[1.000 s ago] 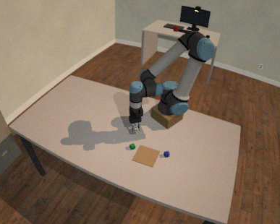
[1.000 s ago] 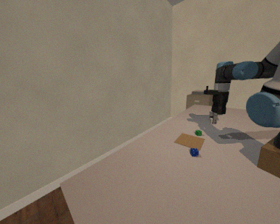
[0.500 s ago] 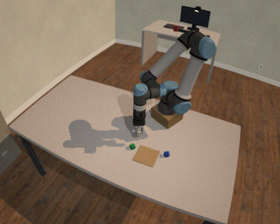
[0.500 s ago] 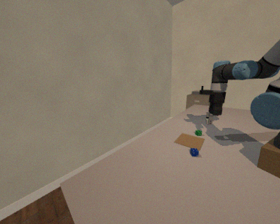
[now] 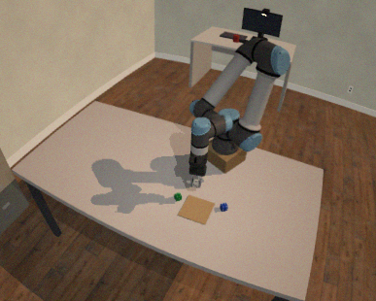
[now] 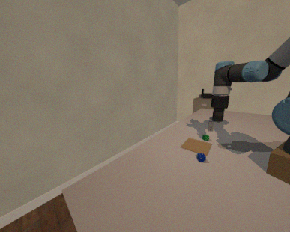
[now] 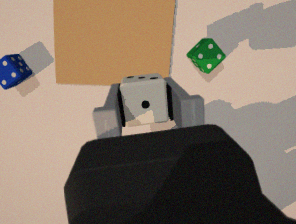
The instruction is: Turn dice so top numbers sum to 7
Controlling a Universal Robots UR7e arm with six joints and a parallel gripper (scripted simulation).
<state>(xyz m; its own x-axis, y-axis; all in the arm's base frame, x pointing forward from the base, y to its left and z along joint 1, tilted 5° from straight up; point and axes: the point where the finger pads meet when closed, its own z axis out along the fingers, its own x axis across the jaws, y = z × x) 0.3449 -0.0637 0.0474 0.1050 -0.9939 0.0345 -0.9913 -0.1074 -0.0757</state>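
My gripper is now 6 cm short of the tan mat, 3 cm to the right of it and 12 cm above it. Round my hand: white die (right at my hand); then blue die (1 cm ahead, 15 cm to the left, 11 cm below); then green die (2 cm ahead, 8 cm to the right, 11 cm below).
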